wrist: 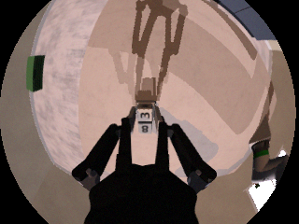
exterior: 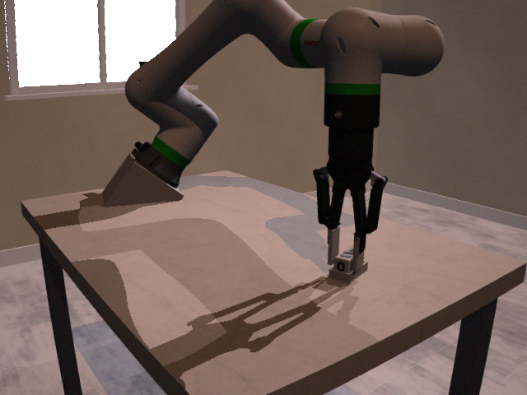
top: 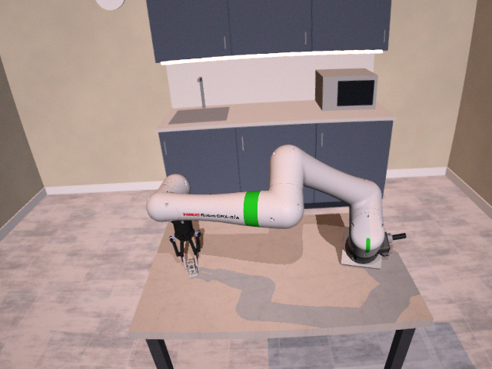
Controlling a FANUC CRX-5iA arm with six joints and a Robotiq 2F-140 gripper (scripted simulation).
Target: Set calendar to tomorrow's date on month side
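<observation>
Now: hand 10 mm past the wooden calendar tray, 20 mm to the right of it and 40 mm above it.
</observation>
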